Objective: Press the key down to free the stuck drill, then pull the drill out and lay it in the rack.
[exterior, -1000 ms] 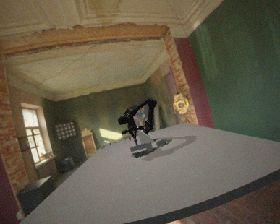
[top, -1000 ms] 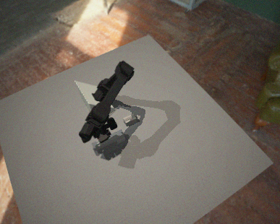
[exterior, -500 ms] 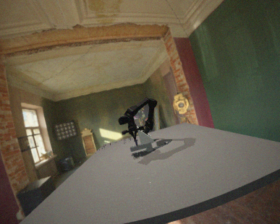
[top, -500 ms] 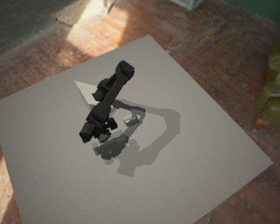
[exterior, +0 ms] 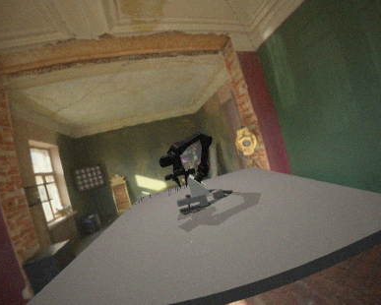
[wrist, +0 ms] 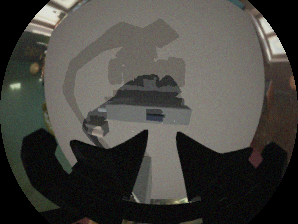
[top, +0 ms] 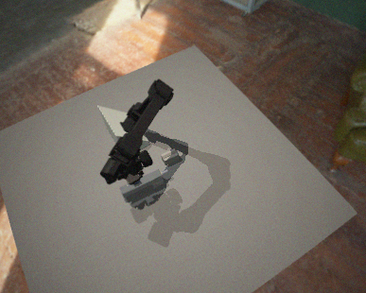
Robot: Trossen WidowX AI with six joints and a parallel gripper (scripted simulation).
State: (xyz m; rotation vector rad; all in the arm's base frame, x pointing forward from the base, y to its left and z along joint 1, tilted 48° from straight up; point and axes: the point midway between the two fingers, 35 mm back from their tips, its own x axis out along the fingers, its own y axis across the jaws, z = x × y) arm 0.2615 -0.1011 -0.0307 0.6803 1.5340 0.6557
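My gripper tip is 90 mm to the right of the drill and 90 mm above it. Also, from my gripper tip: light grey fixture block (30 mm to the left, 100 mm below); then blue key (10 mm to the left, 90 mm below).
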